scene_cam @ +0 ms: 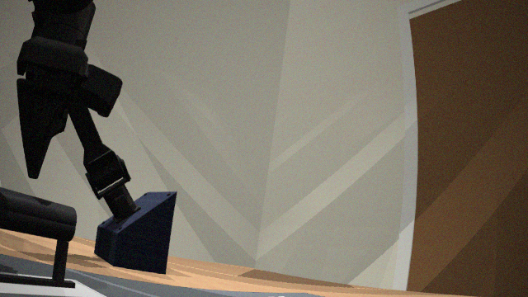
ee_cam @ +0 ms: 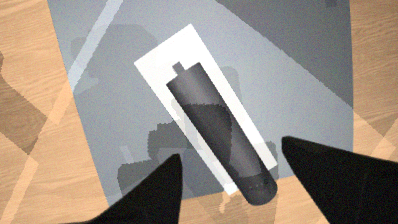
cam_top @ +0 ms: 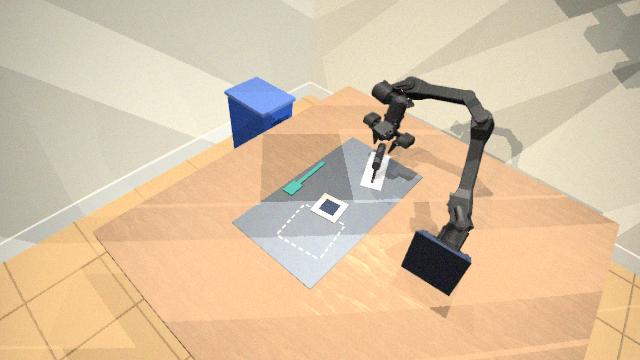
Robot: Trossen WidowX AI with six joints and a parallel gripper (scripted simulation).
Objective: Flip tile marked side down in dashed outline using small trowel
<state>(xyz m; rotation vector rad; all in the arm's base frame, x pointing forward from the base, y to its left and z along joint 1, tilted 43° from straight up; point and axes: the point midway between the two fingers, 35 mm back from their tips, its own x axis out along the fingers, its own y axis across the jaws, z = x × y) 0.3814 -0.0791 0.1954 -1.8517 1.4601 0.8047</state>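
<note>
The small trowel lies 1 cm behind my gripper tip, 2 cm to the left of it and 7 cm below it. From my gripper tip the other things lie so: white tile 1 cm behind, 27 cm to the left, 11 cm below; grey mat 1 cm ahead, 22 cm to the left, 13 cm below; teal flat tool 14 cm ahead, 25 cm to the left, 11 cm below.
</note>
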